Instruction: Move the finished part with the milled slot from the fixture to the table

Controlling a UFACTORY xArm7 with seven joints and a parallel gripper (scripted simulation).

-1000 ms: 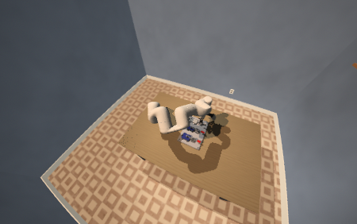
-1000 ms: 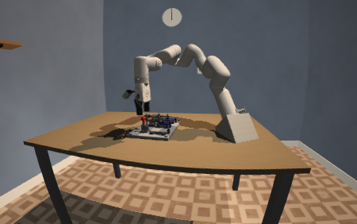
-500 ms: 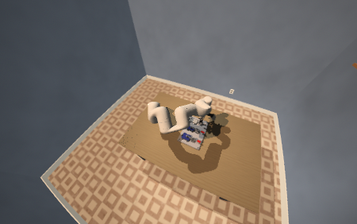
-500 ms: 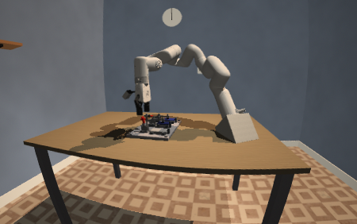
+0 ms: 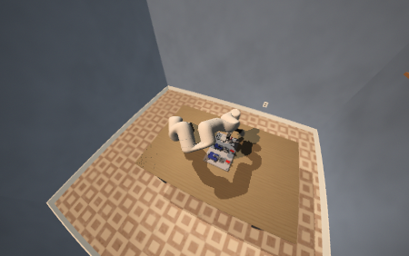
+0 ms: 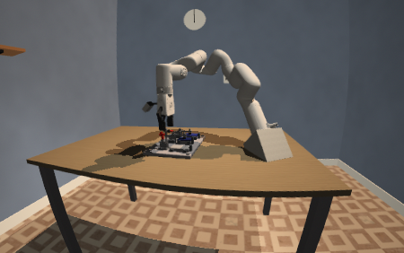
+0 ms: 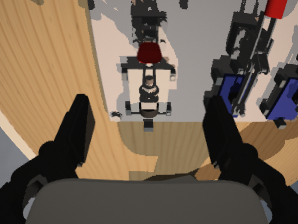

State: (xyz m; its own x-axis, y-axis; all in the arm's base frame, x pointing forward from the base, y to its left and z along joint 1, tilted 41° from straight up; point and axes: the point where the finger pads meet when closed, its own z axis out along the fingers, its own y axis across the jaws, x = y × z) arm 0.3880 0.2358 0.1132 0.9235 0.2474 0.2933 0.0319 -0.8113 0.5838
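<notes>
The finished part is 10 cm below my hand and 8 cm behind it. The rest, counted from my hand: grey fixture plate 12 cm below, 11 cm to the right, 1 cm behind.
</notes>
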